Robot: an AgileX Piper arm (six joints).
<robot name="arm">
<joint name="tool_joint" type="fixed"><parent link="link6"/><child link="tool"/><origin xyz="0 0 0" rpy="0 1.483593 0"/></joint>
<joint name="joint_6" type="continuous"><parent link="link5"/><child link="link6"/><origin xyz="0.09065 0 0.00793"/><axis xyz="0.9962 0 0.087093"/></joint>
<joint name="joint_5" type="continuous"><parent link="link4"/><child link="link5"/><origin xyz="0 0 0"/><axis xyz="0 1 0"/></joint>
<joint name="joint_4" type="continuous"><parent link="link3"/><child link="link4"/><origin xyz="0.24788 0 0.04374"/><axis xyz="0.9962 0 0.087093"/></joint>
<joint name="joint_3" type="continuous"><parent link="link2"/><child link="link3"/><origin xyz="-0.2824 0 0.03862"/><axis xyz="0 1 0"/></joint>
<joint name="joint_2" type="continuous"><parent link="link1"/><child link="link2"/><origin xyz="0 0 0"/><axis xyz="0 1 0"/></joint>
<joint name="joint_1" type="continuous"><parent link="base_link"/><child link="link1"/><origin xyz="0 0 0.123"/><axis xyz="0 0 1"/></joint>
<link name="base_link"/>
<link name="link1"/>
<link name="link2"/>
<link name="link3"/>
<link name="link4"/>
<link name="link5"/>
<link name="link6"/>
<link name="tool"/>
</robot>
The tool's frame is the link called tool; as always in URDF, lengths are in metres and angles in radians. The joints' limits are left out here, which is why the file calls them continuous.
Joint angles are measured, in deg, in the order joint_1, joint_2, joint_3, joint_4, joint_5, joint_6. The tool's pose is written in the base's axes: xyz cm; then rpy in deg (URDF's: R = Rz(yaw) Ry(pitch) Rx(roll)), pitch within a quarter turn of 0, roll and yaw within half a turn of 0. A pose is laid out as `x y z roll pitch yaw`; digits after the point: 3 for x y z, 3 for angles.
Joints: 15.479, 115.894, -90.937, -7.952, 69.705, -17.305
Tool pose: 39.064 9.593 20.502 -172.817 -2.069 -144.606
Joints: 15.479, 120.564, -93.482, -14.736, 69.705, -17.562
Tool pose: 40.640 9.002 18.427 -167.677 -6.372 -142.295
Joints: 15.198, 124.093, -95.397, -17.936, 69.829, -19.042
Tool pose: 41.683 8.598 16.754 -165.829 -9.479 -140.190
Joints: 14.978, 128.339, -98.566, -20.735, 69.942, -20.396
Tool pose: 43.016 8.376 14.976 -164.244 -12.008 -138.305
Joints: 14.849, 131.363, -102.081, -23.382, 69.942, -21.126
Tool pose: 44.307 8.238 14.199 -161.977 -12.891 -137.141
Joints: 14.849, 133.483, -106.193, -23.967, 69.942, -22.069
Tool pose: 45.542 8.482 14.244 -160.717 -11.696 -136.305
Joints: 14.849, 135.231, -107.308, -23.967, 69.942, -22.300
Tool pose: 45.887 8.574 13.294 -161.077 -12.325 -136.017
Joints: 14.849, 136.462, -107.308, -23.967, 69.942, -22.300
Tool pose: 45.897 8.576 12.293 -161.693 -13.400 -135.879
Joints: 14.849, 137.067, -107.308, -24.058, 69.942, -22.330
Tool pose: 45.900 8.564 11.807 -161.931 -13.977 -135.758
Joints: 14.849, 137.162, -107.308, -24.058, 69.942, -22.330
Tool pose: 45.899 8.564 11.729 -161.979 -14.060 -135.746
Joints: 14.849, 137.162, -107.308, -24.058, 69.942, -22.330
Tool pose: 45.899 8.564 11.729 -161.979 -14.060 -135.746
